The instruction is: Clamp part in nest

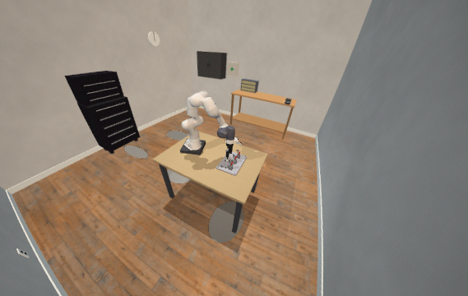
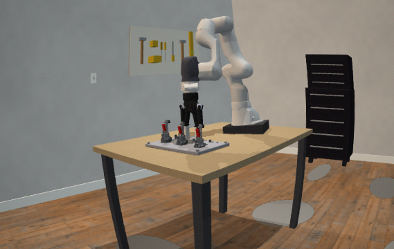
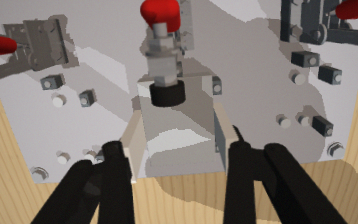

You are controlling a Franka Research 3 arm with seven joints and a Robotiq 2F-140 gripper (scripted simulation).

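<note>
My gripper is now 30 mm above the grey part. From my hand the other things lie so: grey fixture plate: 50 mm ahead, 10 mm to the left, 50 mm below; clamp: 90 mm ahead, 100 mm to the right, 10 mm above.
</note>
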